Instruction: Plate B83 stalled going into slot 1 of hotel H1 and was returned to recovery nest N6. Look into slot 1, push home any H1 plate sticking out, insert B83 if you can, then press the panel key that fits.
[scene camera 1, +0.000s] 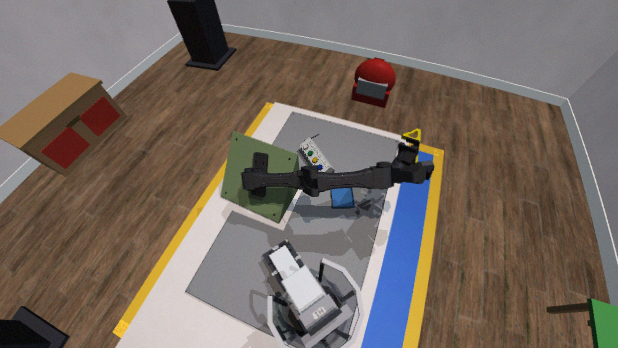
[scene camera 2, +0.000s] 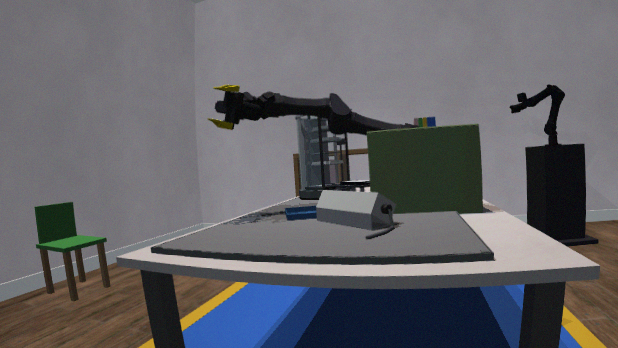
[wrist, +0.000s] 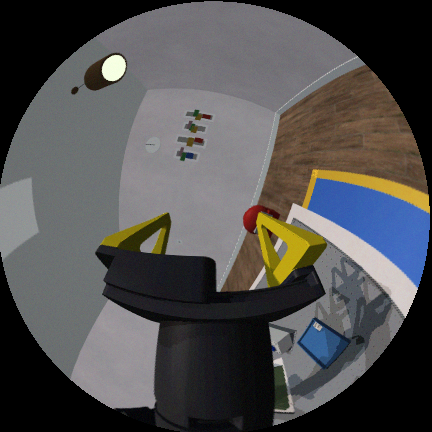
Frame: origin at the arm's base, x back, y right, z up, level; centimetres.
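Seen in the pictures: gripper, fingertip midpoint: (scene camera 1: 417, 138) (scene camera 2: 211, 103) (wrist: 213, 216); arm's base, link origin: (scene camera 1: 260, 174) (scene camera 2: 418, 163).
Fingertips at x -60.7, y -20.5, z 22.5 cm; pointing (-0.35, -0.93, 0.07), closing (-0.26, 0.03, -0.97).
Observation:
Offsets run from my fingertips to a thing's top centre. "pt": to the spot under its first point. Level surfaces: height alone.
My gripper (scene camera 1: 416, 145) (scene camera 2: 212, 104) (wrist: 213, 216) is open and empty, its yellow fingers wide apart, high over the table's edge and well away from the hotel. Hotel H1 @(dx +21.3, dy +65.6, dz +4.3 cm) (scene camera 1: 324, 317) (scene camera 2: 321, 160) stands at the far end of the table, its shelves partly hidden by the arm in the second scene view. A white plate-like piece @(dx +37.6, dy +52.4, dz -29.0 cm) (scene camera 1: 284, 261) lies in a dark frame beside it; no B83 label is readable. The inside of slot 1 cannot be seen. The panel @(dx +41.0, dy -3.0, dz -28.0 cm) (scene camera 1: 306, 146) (scene camera 2: 350, 207) (wrist: 284, 341) shows green, yellow and blue keys in the first scene view.
A blue tray @(dx +23.5, dy +11.6, dz -34.7 cm) (scene camera 1: 342, 198) (scene camera 2: 301, 213) (wrist: 324, 343) lies on the grey mat @(dz -36.4 cm) (scene camera 2: 320, 250) near the panel. A large green block (scene camera 1: 237, 165) (scene camera 2: 425, 170) is at the arm's base. A pale angular guard @(pt dx +11.6, dy +58.9, dz +2.4 cm) (scene camera 1: 358, 291) surrounds part of the hotel. A red object (scene camera 1: 375, 75) stands beyond the table.

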